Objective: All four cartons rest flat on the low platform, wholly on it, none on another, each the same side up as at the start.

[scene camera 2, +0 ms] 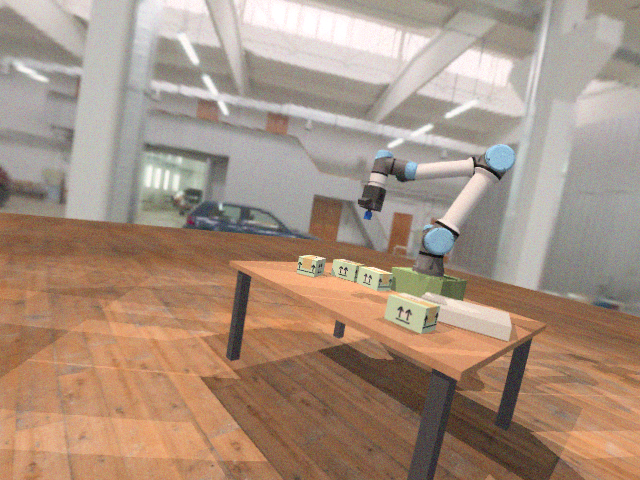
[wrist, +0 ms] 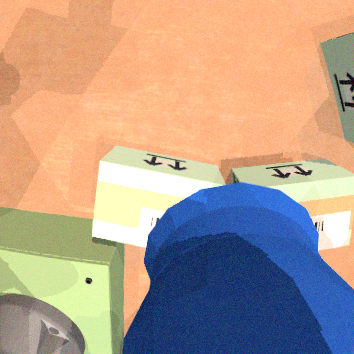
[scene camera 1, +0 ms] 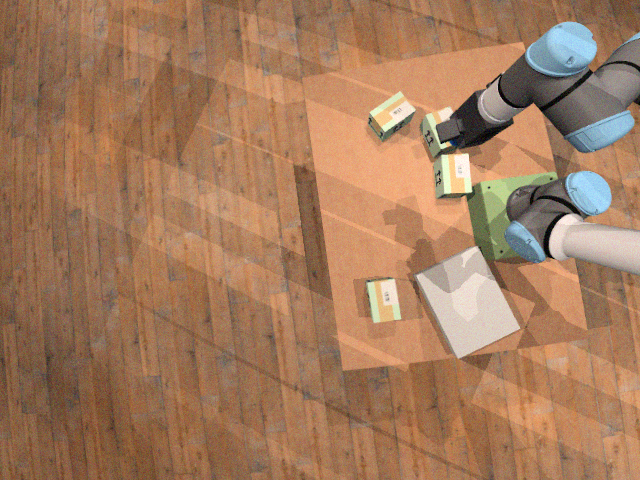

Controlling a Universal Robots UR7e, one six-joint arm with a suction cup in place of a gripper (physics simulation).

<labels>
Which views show the low white platform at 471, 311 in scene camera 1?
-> Scene camera 2 and scene camera 1 only.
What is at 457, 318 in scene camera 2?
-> A low white platform.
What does my suction cup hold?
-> Nothing.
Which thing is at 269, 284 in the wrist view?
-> My suction cup.
</labels>
